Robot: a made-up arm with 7 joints.
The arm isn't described. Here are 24 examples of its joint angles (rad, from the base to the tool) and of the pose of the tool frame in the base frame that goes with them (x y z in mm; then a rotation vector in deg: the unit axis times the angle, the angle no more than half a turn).
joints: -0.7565 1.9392 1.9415 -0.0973 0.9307 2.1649 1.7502
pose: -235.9 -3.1 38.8 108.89 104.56 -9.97
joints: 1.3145 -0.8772 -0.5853 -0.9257 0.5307 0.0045 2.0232
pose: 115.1 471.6 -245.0 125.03 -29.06 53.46
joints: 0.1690 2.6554 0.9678 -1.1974 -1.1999 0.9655 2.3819
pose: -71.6 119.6 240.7 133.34 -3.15 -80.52
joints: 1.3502 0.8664 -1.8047 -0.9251 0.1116 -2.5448 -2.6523
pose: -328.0 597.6 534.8 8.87 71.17 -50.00
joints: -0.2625 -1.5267 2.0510 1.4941 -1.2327 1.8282 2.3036
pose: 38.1 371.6 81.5 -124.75 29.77 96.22
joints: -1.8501 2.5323 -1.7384 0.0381 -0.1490 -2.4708 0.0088
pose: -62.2 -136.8 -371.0 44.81 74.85 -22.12
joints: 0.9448 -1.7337 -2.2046 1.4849 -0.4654 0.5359 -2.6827
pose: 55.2 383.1 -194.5 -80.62 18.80 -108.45
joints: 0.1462 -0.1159 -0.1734 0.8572 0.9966 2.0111 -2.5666
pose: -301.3 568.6 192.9 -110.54 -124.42 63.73
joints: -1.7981 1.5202 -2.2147 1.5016 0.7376 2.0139 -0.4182
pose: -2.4 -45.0 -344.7 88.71 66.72 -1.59
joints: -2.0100 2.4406 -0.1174 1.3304 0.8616 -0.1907 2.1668
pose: -216.1 -378.9 -111.1 60.81 37.36 82.52
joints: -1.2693 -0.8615 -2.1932 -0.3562 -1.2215 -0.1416 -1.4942
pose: -119.8 458.0 330.6 -31.90 -14.06 -46.09
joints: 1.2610 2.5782 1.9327 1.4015 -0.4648 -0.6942 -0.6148
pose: 9.6 -281.6 87.8 -8.20 4.75 -38.95
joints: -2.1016 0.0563 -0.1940 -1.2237 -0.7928 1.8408 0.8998
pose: -496.6 498.4 -424.9 -43.17 26.64 1.28
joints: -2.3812 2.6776 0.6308 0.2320 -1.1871 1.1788 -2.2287
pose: -193.9 -10.5 -153.6 1.71 27.10 49.72
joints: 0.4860 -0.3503 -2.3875 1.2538 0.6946 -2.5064 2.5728
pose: -314.7 353.2 70.9 106.14 46.59 119.76
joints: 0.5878 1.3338 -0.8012 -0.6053 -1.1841 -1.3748 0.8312
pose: -240.6 319.0 551.7 -12.74 31.61 -11.13
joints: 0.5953 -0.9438 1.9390 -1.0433 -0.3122 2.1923 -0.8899
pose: -334.0 156.1 97.5 108.18 -11.51 122.30
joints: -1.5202 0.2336 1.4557 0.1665 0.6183 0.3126 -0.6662
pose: -409.6 303.8 -202.2 -83.15 5.96 132.08
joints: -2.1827 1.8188 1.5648 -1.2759 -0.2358 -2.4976 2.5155
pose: -297.7 66.6 121.0 63.78 37.96 12.44
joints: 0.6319 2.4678 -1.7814 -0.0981 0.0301 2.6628 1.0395
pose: -463.7 -260.8 248.3 107.10 -83.15 75.66
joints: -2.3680 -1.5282 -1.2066 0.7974 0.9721 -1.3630 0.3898
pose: -350.9 348.6 318.8 31.19 -8.11 1.20
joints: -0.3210 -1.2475 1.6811 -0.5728 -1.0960 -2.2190 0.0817
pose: -194.1 95.9 -88.3 109.78 -17.00 -112.98
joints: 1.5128 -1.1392 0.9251 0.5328 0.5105 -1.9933 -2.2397
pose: 27.6 358.1 -212.4 6.50 -21.21 71.20
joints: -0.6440 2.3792 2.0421 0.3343 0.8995 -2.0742 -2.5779
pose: -347.1 -13.3 111.0 -141.38 74.86 -20.16
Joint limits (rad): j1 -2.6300..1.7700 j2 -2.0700..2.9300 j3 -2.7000..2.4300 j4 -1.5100..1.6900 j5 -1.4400..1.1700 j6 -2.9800..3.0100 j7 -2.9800..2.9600
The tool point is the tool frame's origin. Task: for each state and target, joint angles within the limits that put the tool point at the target. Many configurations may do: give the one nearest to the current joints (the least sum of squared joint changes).
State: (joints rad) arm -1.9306 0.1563 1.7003 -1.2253 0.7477 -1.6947 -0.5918
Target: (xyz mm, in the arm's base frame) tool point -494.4 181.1 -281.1
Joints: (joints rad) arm -1.8449 0.1410 1.1109 -1.3572 0.7858 -1.7576 -0.5118
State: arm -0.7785 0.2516 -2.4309 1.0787 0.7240 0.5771 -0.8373
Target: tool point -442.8 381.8 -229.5
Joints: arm -0.5471 0.1767 -2.2681 1.1654 0.8389 0.5755 -0.8189
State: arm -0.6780 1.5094 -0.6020 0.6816 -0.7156 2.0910 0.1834
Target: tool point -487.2 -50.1 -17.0
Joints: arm -0.4141 1.9872 -0.5817 0.8637 -0.6816 1.9998 0.2060
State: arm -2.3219 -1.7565 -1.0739 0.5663 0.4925 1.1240 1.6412
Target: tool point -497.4 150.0 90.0
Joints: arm -2.6300 -1.8284 -0.7604 0.3933 -0.0125 0.8430 1.9064
